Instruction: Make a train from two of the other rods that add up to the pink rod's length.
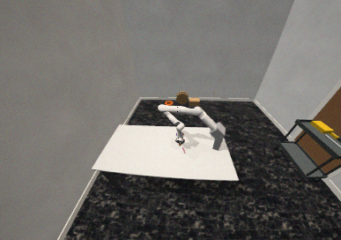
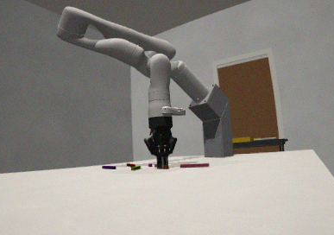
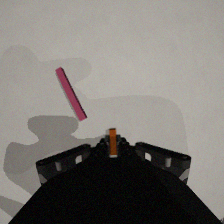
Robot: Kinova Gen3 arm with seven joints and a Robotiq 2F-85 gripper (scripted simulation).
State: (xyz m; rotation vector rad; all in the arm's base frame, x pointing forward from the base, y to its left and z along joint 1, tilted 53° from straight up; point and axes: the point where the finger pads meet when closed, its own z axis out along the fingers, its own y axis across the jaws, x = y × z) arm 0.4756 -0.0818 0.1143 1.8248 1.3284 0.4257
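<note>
The orange rod lies 1 cm below my hand. Round my hand: pink rod: 1 cm behind, 10 cm to the left, 2 cm below; grey rod: 6 cm behind, 3 cm to the right, 2 cm below; lime rod: 9 cm to the right, 2 cm below.
</note>
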